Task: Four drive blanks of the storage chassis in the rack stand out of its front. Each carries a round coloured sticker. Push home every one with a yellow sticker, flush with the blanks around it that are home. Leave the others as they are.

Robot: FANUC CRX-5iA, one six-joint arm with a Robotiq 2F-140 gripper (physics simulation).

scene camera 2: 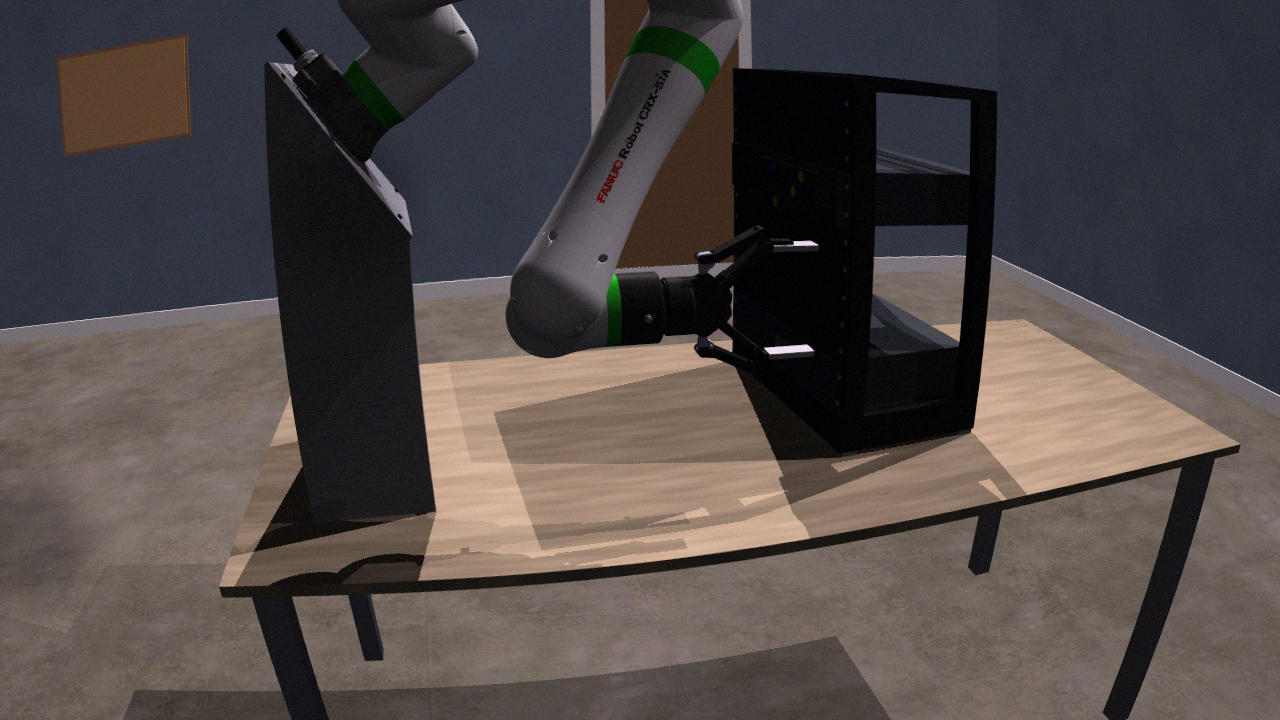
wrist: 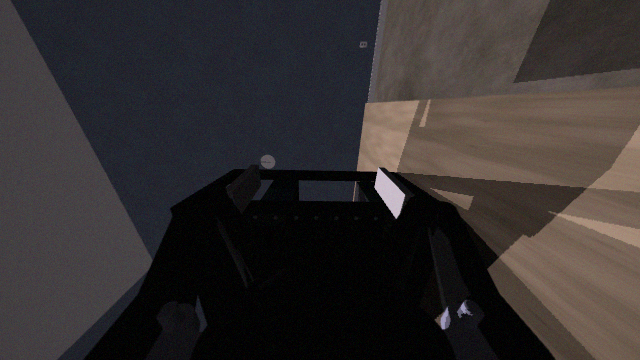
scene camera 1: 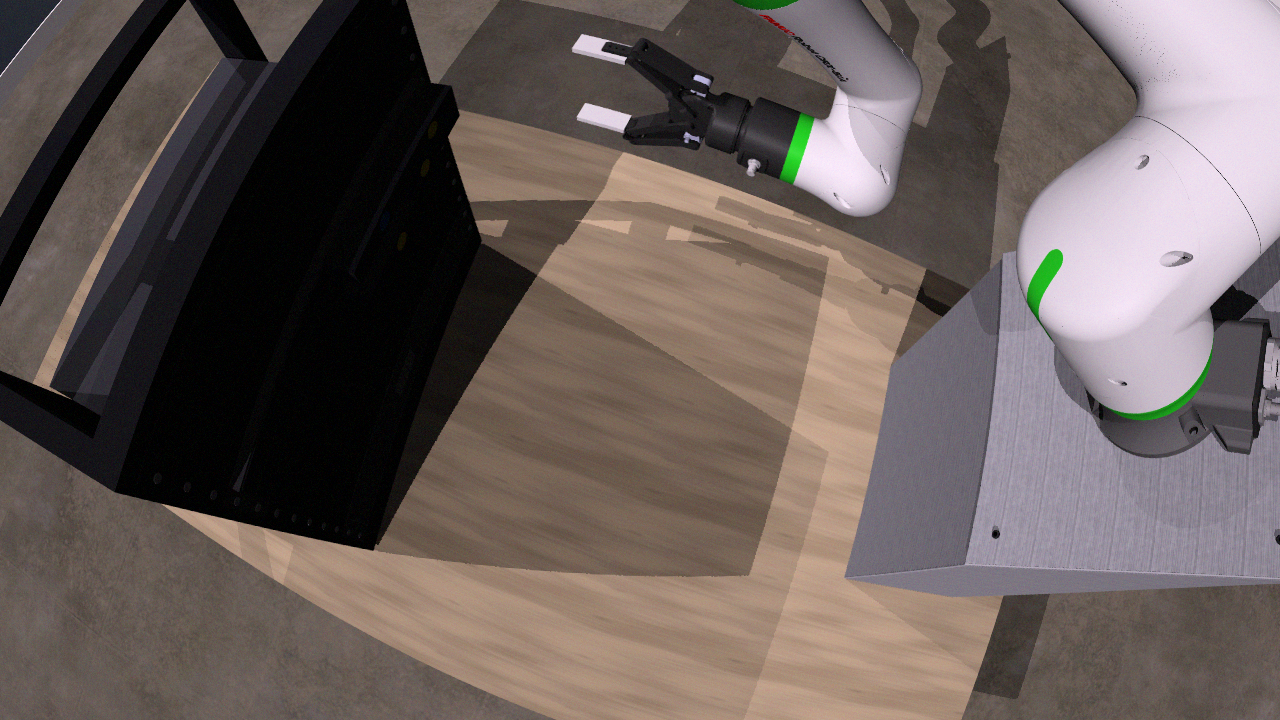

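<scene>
The black rack (scene camera 1: 143, 420) (scene camera 2: 859, 268) (wrist: 325, 175) stands on the table. Its front is very dark. On the chassis front, one yellow sticker (scene camera 1: 432, 129) (scene camera 2: 801, 177), a second yellow sticker (scene camera 1: 425, 168) (scene camera 2: 792, 190) and a third yellow sticker (scene camera 1: 401, 241) (scene camera 2: 775, 201) show. A faint blue sticker (scene camera 2: 773, 168) shows in scene camera 2. How far each blank stands out cannot be told. My gripper (scene camera 1: 590, 80) (scene camera 2: 810, 298) (wrist: 318, 176) is open and empty. It points at the rack, apart from its front in scene camera 1, and is lower than the stickers. No stickers can be made out in the wrist view.
The wooden table (scene camera 1: 662, 644) (scene camera 2: 1100, 402) (wrist: 565, 280) carries the rack and the grey robot pedestal (scene camera 1: 930, 420) (scene camera 2: 358, 358). A lower unit (scene camera 2: 913, 371) sits in the rack. A brown door (scene camera 2: 689, 197) and a wall board (scene camera 2: 125, 94) are behind.
</scene>
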